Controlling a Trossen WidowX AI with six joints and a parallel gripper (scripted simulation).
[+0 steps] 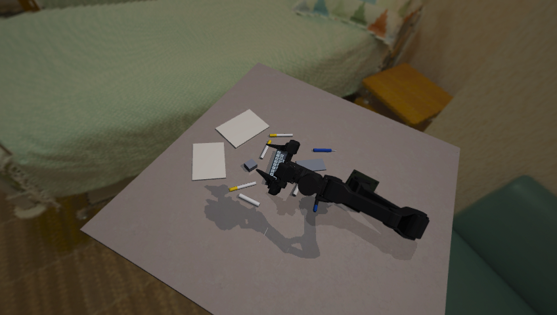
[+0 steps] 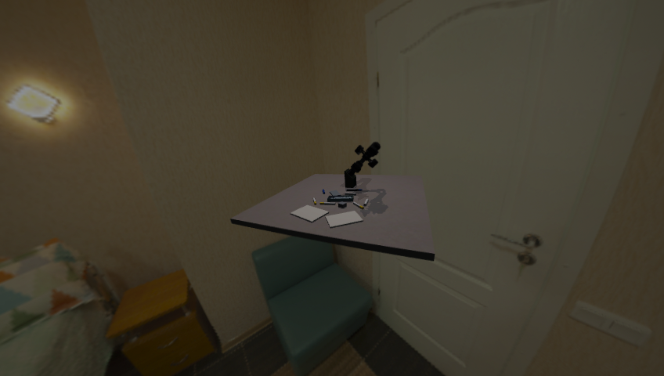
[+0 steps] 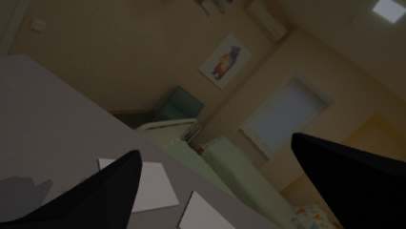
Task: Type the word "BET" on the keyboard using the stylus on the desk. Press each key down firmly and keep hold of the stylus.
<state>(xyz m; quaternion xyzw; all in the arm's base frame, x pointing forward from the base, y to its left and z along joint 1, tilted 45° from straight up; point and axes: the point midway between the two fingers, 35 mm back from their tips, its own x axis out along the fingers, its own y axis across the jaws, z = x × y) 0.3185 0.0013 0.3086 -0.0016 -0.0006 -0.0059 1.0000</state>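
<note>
The E key is 31 cm below my gripper tip, 11 cm to the right of it and 1 cm behind it. From my gripper tip the other things lie so: T key 31 cm below, 19 cm to the right, 1 cm ahead; blue-tipped pen 32 cm below, 24 cm behind, 12 cm to the right; small grey block 31 cm below, 14 cm to the right, 11 cm ahead.
</note>
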